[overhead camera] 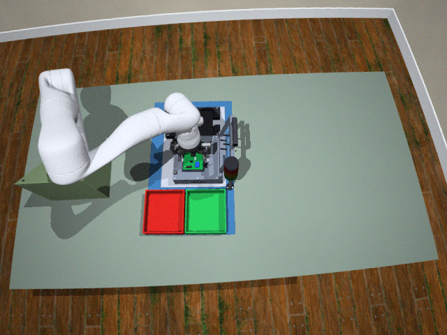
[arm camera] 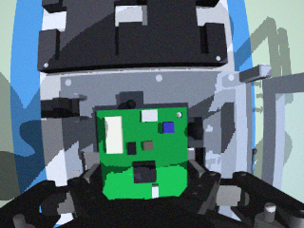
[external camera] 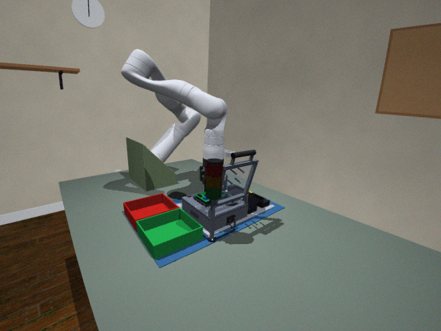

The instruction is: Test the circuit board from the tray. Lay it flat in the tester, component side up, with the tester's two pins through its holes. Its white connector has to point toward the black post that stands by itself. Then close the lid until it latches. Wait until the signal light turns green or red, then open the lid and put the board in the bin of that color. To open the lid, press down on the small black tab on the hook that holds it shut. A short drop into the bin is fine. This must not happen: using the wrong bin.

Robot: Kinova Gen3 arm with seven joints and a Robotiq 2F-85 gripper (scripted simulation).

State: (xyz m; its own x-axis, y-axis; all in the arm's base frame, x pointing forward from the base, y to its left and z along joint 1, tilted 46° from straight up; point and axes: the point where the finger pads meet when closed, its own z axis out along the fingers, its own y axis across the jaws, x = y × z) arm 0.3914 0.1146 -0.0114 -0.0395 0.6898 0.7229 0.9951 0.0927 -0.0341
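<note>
My hand is right at the green circuit board. Also, from my hand: nest: 10 mm to the left, 10 mm below; black latch hook: 60 mm behind, 60 mm to the left, 10 mm above; clear lid: 120 mm ahead, 100 mm above.
</note>
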